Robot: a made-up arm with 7 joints.
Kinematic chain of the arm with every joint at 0, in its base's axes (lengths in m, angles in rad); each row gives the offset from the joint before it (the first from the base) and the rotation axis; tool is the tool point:
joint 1: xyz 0 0 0.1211 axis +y
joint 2: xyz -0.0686 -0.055 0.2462 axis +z
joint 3: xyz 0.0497 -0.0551 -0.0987 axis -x
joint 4: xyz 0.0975 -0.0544 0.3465 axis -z
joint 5: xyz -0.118 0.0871 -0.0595 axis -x
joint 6: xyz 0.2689 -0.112 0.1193 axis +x
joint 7: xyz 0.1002 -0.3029 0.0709 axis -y
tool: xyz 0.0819 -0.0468 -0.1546
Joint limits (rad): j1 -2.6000..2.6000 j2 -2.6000..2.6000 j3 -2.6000..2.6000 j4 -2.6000..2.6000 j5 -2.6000..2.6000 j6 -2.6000..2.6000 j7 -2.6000..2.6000
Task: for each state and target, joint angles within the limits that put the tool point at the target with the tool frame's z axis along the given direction. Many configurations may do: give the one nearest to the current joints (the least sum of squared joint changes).
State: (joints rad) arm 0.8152 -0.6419 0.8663 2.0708 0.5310 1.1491 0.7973
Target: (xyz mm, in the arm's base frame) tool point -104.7 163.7 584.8 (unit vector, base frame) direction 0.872 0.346 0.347
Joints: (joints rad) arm 0.3857 -1.0275 0.2438 2.6000 0.5983 1.1211 0.3522
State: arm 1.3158 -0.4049 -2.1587 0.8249 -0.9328 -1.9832 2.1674
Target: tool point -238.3 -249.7 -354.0 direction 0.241 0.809 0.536
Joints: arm 0.9471 -0.3842 -2.6000 0.1803 -1.7324 -2.1979 2.6000
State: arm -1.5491 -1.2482 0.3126 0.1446 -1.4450 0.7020 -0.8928
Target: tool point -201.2 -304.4 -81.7 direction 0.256 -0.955 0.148
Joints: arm -1.1877 -1.5804 0.6489 -0.2553 -1.1250 0.4689 -1.6234
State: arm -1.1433 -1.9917 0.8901 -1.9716 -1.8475 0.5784 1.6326
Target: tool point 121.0 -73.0 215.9 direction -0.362 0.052 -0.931
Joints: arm -1.4783 -2.1785 0.3331 -2.0897 -1.4155 0.7813 1.5569
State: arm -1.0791 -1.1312 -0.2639 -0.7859 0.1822 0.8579 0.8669
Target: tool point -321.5 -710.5 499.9 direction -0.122 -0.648 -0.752
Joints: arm -1.3065 -0.5825 -1.0576 -0.9354 0.3299 0.4518 0.6406
